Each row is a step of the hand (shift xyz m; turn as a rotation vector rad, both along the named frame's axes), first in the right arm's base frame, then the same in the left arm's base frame.
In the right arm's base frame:
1: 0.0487 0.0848 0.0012 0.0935 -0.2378 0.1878
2: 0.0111 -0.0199 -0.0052 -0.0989 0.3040 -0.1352
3: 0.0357 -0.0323 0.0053 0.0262 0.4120 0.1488
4: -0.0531 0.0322 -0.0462 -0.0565 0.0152 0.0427
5: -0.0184 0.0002 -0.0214 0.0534 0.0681 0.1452
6: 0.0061 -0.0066 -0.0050 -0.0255 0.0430 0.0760
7: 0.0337 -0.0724 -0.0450 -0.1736 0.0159 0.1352
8: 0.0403 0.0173 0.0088 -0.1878 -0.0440 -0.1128
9: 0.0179 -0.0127 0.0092 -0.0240 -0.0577 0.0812
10: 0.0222 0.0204 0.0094 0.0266 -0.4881 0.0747
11: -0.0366 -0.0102 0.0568 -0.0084 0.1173 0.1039
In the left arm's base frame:
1: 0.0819 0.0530 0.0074 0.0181 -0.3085 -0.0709
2: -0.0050 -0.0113 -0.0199 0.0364 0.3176 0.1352
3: 0.0105 -0.0299 -0.0366 0.3064 0.1774 0.2593
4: -0.0405 0.0608 0.0256 -0.0144 -0.0140 0.0696
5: -0.0223 0.0173 0.0007 0.1374 -0.0616 0.0767
6: -0.0013 -0.0017 -0.0101 0.0373 -0.0216 0.0801
7: -0.0342 -0.0217 -0.0822 -0.0594 -0.0672 0.2015
8: 0.0423 0.0016 -0.0145 -0.2077 0.0692 0.0445
9: 0.0100 -0.0172 -0.0131 -0.0142 -0.0954 0.0346
10: 0.0312 0.0052 -0.0003 -0.2145 -0.3949 -0.2063
11: -0.0079 -0.0437 0.0519 0.1019 0.0083 0.1190

